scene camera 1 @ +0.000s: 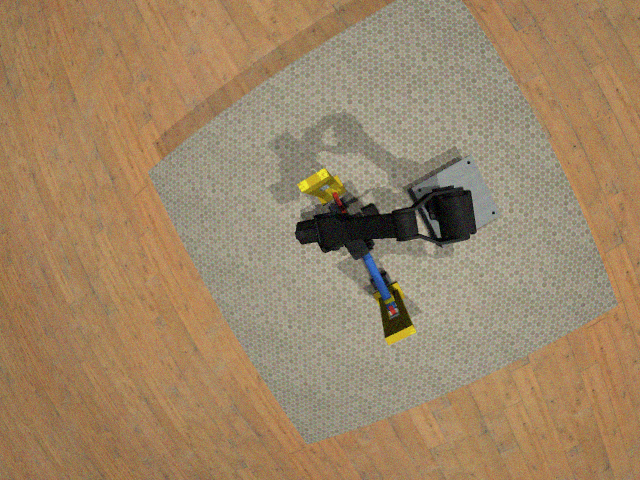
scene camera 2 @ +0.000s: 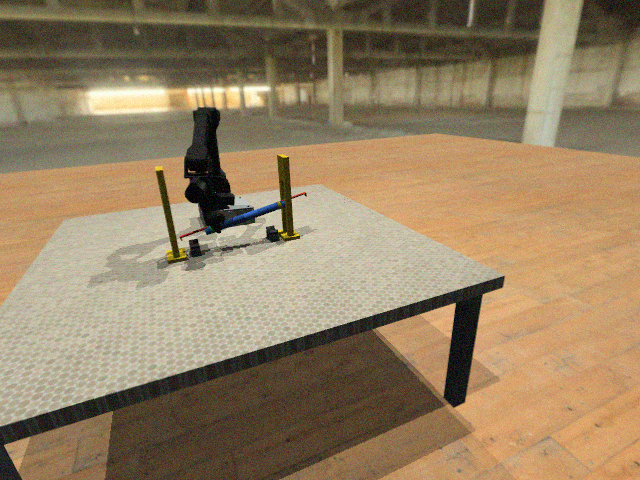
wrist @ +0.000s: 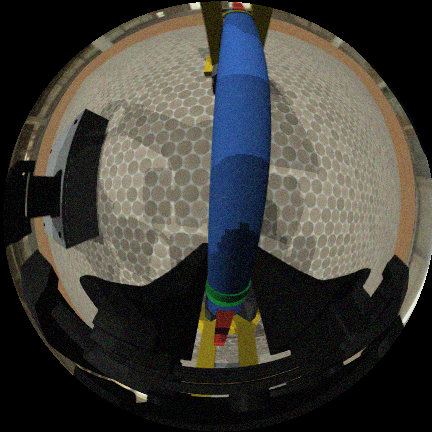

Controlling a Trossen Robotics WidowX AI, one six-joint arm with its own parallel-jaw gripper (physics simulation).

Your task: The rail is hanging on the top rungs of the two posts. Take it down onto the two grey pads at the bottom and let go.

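Pixels of known places: gripper, fingertip midpoint: (scene camera 2: 218,231) (wrist: 227,249); arm's base, link origin: (wrist: 54,195).
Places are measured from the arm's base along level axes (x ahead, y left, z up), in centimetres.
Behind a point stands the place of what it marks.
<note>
The rail (scene camera 1: 376,273) {x 26.0, y 6.9, z 4.6 cm} (scene camera 2: 253,214) {x 27.5, y 5.5, z 3.5 cm} (wrist: 240,115) {x 25.5, y 0.0, z 3.2 cm} is a blue bar with thin red ends, a green band near one end and a yellow band near the other. It is tilted in scene camera 2: its left end is low, above the left pad (scene camera 2: 194,247) {x 27.4, y -16.0, z -4.2 cm}, and its right end is clearly higher above the right pad (scene camera 2: 271,234) {x 29.4, y 10.8, z -4.6 cm}. Its ends reach the left yellow post (scene camera 2: 166,211) {x 27.8, y -22.3, z 9.7 cm} and right yellow post (scene camera 2: 287,217) {x 30.7, y 17.0, z 1.1 cm}. My gripper (scene camera 2: 214,227) {x 24.7, y -6.7, z -1.3 cm} (wrist: 227,249) {x 24.7, y -6.7, z -1.3 cm} is shut on the rail near the green band. The arm hides the fingers in scene camera 1. Rung contact is unclear.
The arm stands on a grey base plate (scene camera 1: 483,191) {x -13.8, y 5.3, z -0.6 cm} to the right in scene camera 1. The posts have yellow feet on the tiled table (scene camera 1: 439,77) {x -26.2, y -31.8, z -7.5 cm} (scene camera 2: 289,289) {x 64.6, y 2.1, z -7.5 cm}. The table edge drops to a wooden floor (scene camera 1: 77,310) (scene camera 2: 558,335).
</note>
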